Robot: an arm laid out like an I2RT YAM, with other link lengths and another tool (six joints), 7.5 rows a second.
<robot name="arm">
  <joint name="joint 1" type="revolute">
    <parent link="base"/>
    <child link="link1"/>
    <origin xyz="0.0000 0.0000 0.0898" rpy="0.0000 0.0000 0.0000"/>
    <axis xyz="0 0 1"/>
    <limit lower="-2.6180" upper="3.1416"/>
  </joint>
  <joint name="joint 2" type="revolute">
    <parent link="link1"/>
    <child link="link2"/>
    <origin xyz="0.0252 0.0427 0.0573" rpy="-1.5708 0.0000 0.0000"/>
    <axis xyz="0 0 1"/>
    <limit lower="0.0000" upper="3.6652"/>
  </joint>
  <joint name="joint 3" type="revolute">
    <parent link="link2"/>
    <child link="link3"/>
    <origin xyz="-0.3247 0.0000 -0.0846" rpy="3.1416 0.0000 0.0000"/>
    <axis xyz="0 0 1"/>
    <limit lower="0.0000" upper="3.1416"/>
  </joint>
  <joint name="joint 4" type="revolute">
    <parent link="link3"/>
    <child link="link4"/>
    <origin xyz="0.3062 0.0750 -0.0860" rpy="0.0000 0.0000 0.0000"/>
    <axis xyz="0 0 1"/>
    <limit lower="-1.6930" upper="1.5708"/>
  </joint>
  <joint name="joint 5" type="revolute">
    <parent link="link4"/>
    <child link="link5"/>
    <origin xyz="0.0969 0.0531 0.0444" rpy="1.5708 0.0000 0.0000"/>
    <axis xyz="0 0 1"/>
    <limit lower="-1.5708" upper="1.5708"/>
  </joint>
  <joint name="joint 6" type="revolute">
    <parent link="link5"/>
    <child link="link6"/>
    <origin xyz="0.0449 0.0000 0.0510" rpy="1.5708 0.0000 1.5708"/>
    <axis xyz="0 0 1"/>
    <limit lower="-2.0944" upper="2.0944"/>
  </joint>
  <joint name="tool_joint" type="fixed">
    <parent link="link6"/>
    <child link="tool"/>
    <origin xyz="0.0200 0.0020 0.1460" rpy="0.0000 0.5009 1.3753"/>
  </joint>
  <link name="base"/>
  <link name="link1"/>
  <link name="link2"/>
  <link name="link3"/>
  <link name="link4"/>
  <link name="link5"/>
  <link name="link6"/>
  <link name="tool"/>
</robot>
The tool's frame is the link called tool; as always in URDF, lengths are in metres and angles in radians.
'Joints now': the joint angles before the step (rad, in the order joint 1, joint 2, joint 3, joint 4, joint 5, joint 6). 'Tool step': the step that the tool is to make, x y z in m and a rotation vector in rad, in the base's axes. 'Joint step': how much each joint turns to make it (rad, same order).
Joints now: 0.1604 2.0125 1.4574 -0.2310 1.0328 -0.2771
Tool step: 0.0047 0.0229 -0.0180 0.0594 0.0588 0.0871
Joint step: 0.0225 0.0001 0.0001 -0.0485 -0.0942 0.0008
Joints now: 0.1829 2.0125 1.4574 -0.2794 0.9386 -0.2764
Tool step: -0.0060 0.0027 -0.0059 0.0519 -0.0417 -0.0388
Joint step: 0.0061 -0.0006 -0.0002 -0.0346 -0.0030 0.1052
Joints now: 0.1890 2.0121 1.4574 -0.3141 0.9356 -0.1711
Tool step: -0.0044 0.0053 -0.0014 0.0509 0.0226 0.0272
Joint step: 0.0000 -0.0229 0.0004 -0.0531 -0.0592 0.0217
